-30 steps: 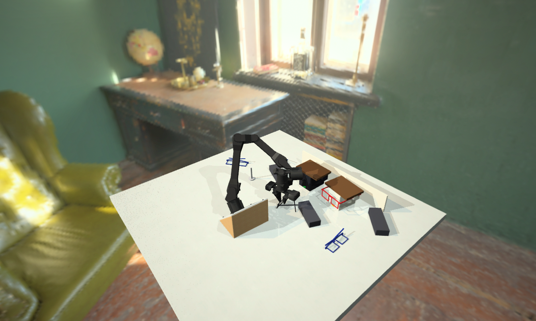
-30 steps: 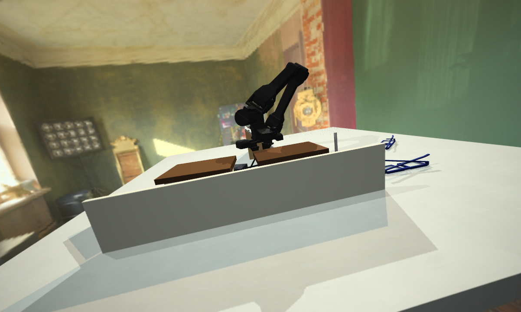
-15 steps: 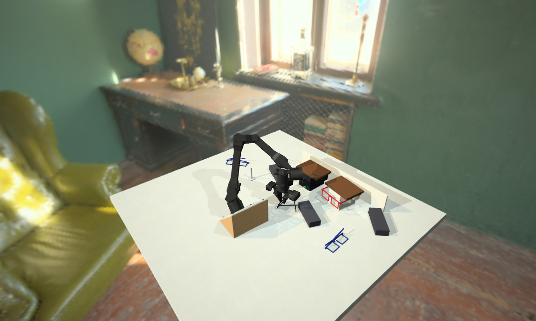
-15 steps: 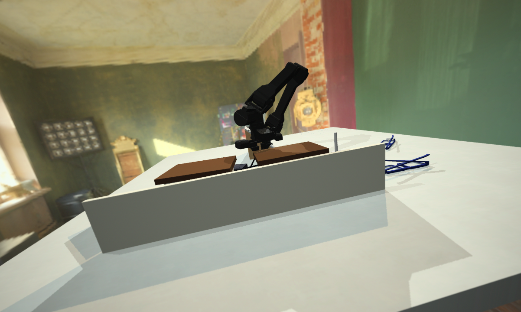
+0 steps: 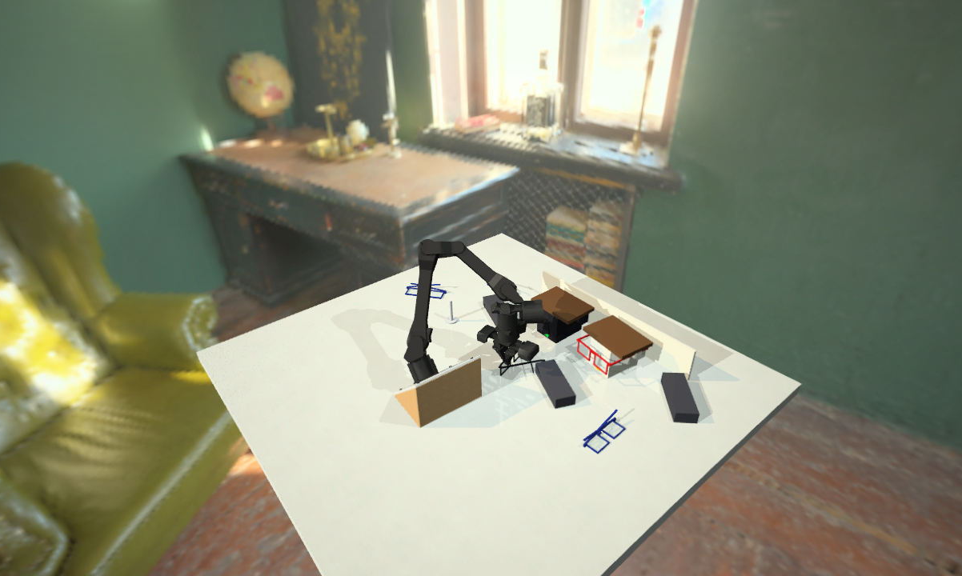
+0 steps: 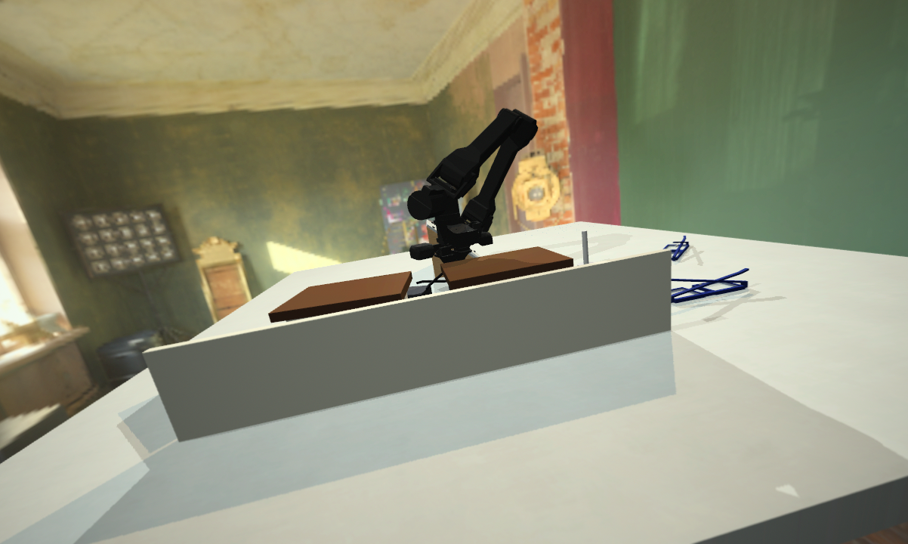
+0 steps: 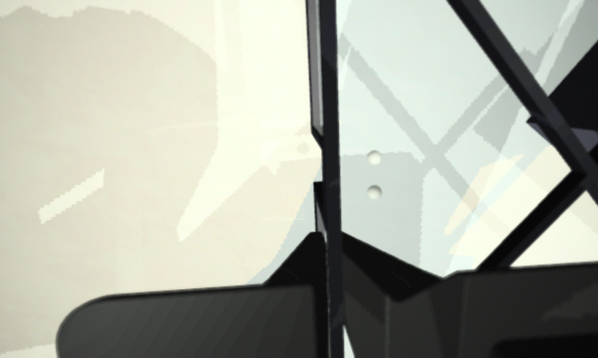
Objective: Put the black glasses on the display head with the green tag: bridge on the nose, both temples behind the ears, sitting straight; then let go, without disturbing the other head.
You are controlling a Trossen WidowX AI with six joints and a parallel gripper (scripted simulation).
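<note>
Right now my gripper tip is 30 mm past the white peg stand, 310 mm to the right of it and 10 mm below it. From my gripper tip the other things lie so: dark display head 230 mm ahead, 70 mm to the left, 40 mm above; white back board 380 mm ahead, 20 mm to the right, 40 mm above.
</note>
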